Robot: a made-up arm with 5 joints.
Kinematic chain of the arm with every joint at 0, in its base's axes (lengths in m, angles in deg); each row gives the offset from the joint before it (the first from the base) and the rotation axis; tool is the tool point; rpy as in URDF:
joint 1: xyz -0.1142 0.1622 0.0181 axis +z
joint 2: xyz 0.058 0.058 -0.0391 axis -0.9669 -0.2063 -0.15
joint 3: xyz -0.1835 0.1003 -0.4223 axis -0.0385 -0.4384 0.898
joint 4: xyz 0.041 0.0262 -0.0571 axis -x
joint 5: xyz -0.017 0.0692 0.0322 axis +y
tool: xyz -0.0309 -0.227 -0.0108 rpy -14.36 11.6 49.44
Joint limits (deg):
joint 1: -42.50..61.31
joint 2: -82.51..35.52
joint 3: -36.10..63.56
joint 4: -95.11..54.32
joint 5: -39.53..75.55
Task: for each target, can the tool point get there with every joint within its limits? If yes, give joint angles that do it. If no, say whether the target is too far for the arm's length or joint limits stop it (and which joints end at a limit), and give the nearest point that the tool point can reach.
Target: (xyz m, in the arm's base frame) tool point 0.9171 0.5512 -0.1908
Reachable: no: too far | nearest point 0.1752 0.6690 -0.2077 | short by 0.751 m
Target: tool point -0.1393 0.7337 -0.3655
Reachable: yes | joints -25.02 -49.86 -2.44 -68.75 -4.11
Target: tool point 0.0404 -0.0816 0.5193
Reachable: no: joint limits stop it (at a limit: joint 1, joint 2, joint 4, joint 5) | nearest point -0.4906 0.1092 0.0293 | short by 0.747 m
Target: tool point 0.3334 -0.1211 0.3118
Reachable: no: joint limits stop it (at a limit: joint 1, joint 2, joint 5) | nearest point 0.0161 0.0278 -0.3605 | short by 0.758 m
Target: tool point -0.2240 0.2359 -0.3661
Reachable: yes | joints -8.62 7.21 -14.12 38.19 66.27
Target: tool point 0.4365 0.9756 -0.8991
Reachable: no: too far | nearest point 0.0954 0.6274 -0.4735 | short by 0.647 m
